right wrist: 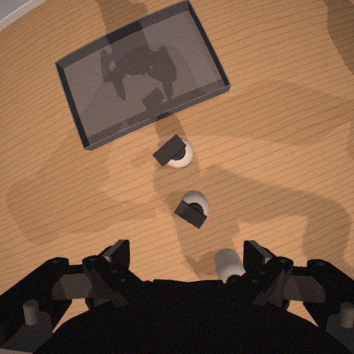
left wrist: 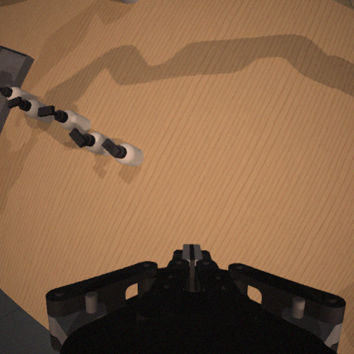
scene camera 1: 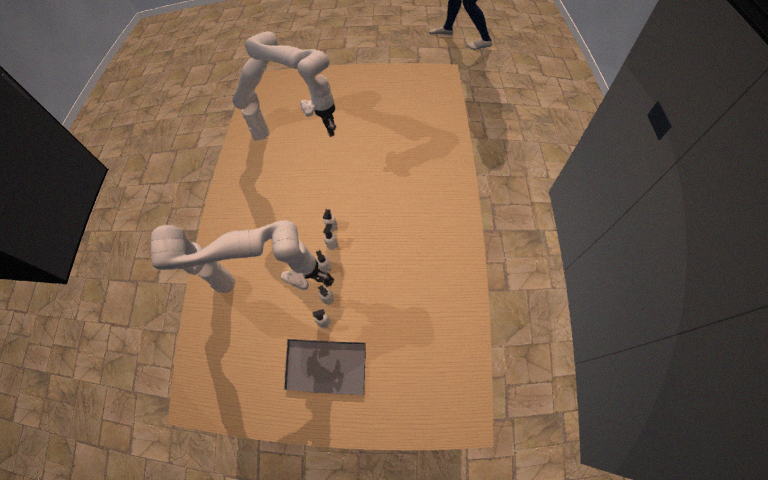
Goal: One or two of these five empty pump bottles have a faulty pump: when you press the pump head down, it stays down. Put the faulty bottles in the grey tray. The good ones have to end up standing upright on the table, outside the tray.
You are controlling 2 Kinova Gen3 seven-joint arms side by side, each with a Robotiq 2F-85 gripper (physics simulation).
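Frame: origin at the left arm's base, x ahead, y left, z up, level; centimetres.
Where they show: left gripper, fingertip midpoint: point(scene camera 1: 331, 135); right gripper, fingertip midpoint: point(scene camera 1: 316, 279); left arm's base at its link origin: point(scene camera 1: 261, 133); right arm's base at its link origin: point(scene camera 1: 225, 282).
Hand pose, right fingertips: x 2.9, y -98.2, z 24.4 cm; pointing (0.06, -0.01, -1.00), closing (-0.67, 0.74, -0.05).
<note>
Things, the pixels of their top centre, and the offset from my right fingertips. Level surfaces: height alone.
- fourth bottle at its top centre: point(scene camera 1: 326, 229) dx +9.9, dy +21.3, dz -10.4 cm
- end bottle at its top centre: point(scene camera 1: 326, 212) dx +12.7, dy +29.3, dz -11.9 cm
- grey tray at its top centre: point(scene camera 1: 324, 366) dx -11.8, dy -24.7, dz -21.4 cm
- wooden table at its surface level: dz -24.4 cm
Five white bottles with black pump heads stand upright in a row. The nearest to the tray point(scene camera 1: 321, 320) point(right wrist: 186, 156), the second point(scene camera 1: 326, 297) point(right wrist: 198, 199) and the middle one point(scene camera 1: 324, 264) point(right wrist: 228, 265) show in scene camera 1 and the right wrist view. The fourth bottle point(scene camera 1: 331, 242) point(left wrist: 96, 143) and the end bottle point(scene camera 1: 332, 225) point(left wrist: 132, 155) are farther up. The grey tray point(scene camera 1: 352, 380) point(left wrist: 19, 62) point(right wrist: 95, 92) is empty. My right gripper point(scene camera 1: 330, 280) point(right wrist: 186, 253) is open and empty, above the row between the middle and second bottles. My left gripper point(scene camera 1: 331, 134) point(left wrist: 190, 255) is shut and empty, away from the bottles.
The wooden table point(scene camera 1: 419, 226) carries both arms at its left side in scene camera 1. A large dark cabinet point(scene camera 1: 634, 237) stands beyond the right edge, and a black box point(scene camera 1: 45, 198) stands at the left. A person's legs point(scene camera 1: 475, 19) show beyond the top edge.
</note>
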